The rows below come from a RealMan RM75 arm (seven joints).
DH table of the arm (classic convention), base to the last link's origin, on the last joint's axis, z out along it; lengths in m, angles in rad. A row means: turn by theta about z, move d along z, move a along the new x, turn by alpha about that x. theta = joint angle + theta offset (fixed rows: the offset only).
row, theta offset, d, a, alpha
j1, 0, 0.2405, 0, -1.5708
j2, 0, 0, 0, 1.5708
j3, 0, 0.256, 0, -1.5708
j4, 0, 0, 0, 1.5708
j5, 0, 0.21, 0, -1.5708
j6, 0, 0, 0, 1.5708
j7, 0, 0.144, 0, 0
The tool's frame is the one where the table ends.
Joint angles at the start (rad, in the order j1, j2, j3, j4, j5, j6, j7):
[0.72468, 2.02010, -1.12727, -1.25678, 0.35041, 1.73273, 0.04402]
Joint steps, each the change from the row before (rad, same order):
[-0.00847, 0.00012, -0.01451, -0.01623, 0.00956, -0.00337, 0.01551]
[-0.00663, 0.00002, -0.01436, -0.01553, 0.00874, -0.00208, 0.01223]
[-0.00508, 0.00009, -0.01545, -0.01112, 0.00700, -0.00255, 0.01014]
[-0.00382, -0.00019, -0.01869, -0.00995, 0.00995, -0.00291, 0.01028]
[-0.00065, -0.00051, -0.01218, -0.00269, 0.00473, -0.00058, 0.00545]
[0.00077, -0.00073, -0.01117, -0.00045, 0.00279, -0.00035, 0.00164]
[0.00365, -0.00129, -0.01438, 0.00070, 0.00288, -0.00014, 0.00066]
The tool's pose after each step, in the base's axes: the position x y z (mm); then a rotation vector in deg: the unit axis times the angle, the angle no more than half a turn. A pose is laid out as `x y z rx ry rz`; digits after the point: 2 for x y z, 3 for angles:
204.60 374.45 61.56 -106.924 100.497 -23.716
202.41 373.79 60.91 -107.010 100.186 -23.230
200.52 373.14 59.61 -107.189 99.820 -23.061
197.86 372.53 57.51 -107.642 99.371 -22.970
196.45 372.12 55.92 -107.935 99.103 -23.224
195.26 371.91 54.44 -108.327 98.676 -23.664
193.14 372.06 52.56 -108.951 97.945 -24.313

